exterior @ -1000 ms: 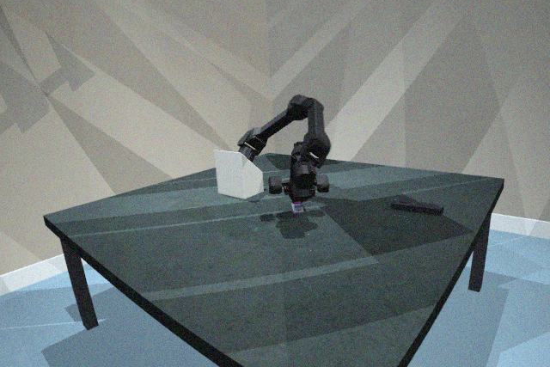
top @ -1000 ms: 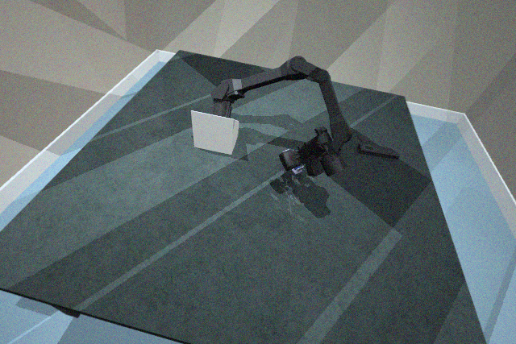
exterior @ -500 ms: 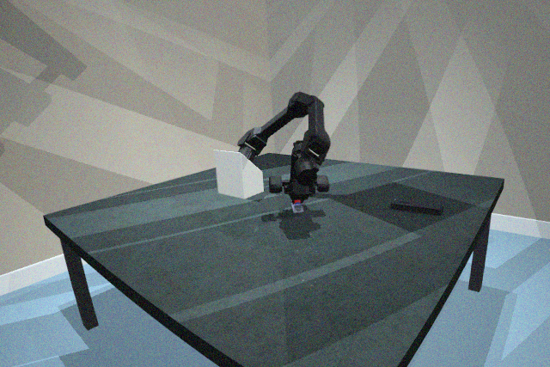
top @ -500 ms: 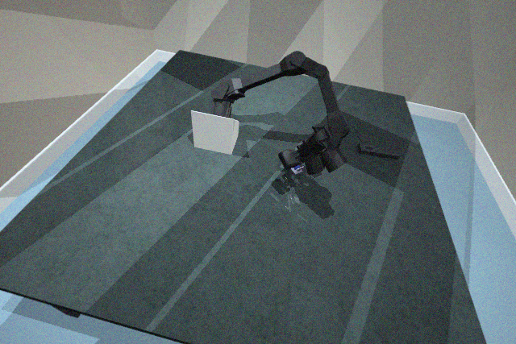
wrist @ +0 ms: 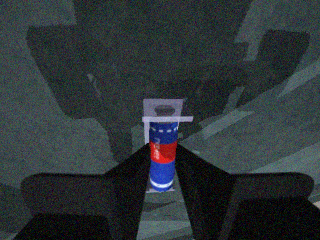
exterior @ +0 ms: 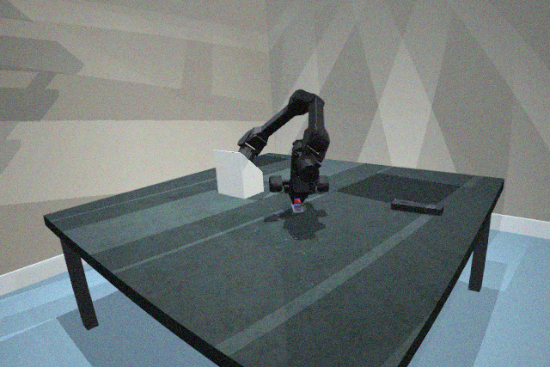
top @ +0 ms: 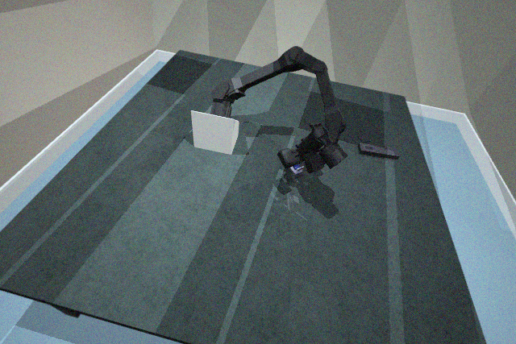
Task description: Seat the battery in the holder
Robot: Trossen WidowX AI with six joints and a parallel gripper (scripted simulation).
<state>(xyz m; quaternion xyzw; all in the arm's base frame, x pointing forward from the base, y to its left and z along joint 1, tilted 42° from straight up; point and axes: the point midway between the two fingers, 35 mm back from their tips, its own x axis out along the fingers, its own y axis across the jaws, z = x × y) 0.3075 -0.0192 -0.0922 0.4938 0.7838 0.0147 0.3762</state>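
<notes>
Now: the battery 10 mm above my gripper tip. From my gripper tip the other things lie so: spring (20 mm ahead, 30 mm to the right).
</notes>
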